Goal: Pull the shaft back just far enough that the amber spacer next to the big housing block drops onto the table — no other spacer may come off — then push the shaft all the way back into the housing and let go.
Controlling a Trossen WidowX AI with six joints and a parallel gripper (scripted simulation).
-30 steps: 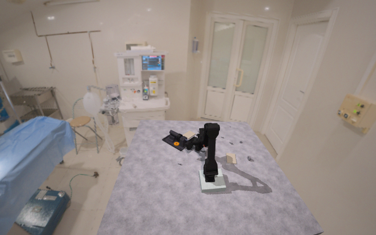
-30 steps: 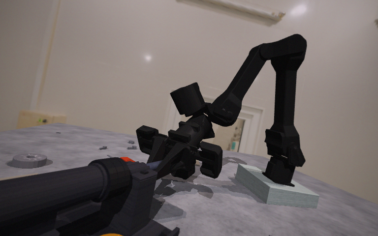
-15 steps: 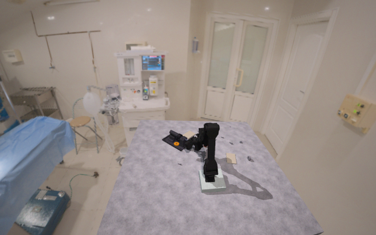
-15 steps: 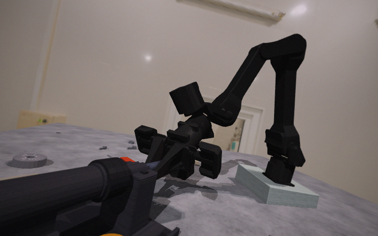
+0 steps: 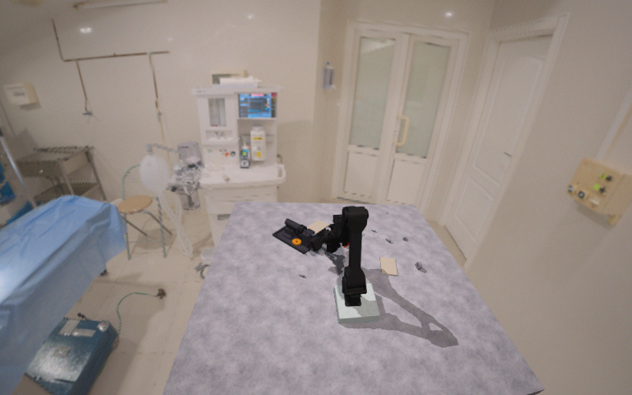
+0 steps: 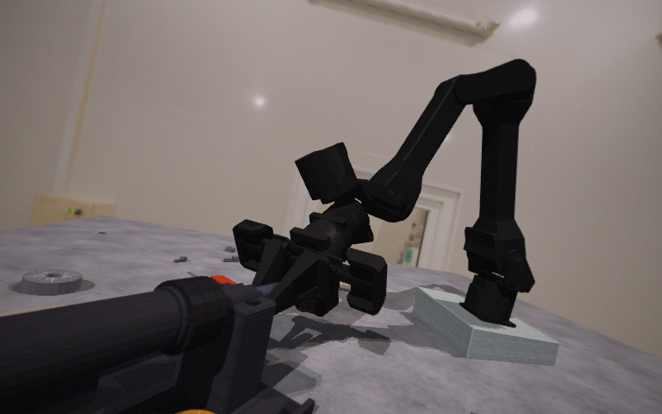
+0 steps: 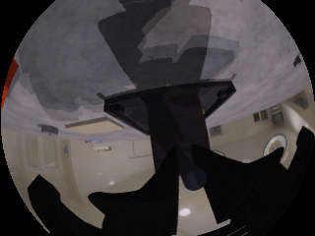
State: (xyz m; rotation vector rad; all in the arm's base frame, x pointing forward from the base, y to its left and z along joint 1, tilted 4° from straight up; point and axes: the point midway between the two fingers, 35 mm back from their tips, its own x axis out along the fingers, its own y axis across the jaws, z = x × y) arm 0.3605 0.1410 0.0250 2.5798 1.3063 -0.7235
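The shaft is 20 mm ahead of my gripper tip, 30 mm to the left of it and 20 mm above it. From my gripper tip the other things lie so: red-handled tool (70 mm ahead, 240 mm to the right, 60 mm below); amber spacer (20 mm ahead, 80 mm to the left, 50 mm below); grey ring (250 mm ahead, 150 mm to the right, 50 mm below).
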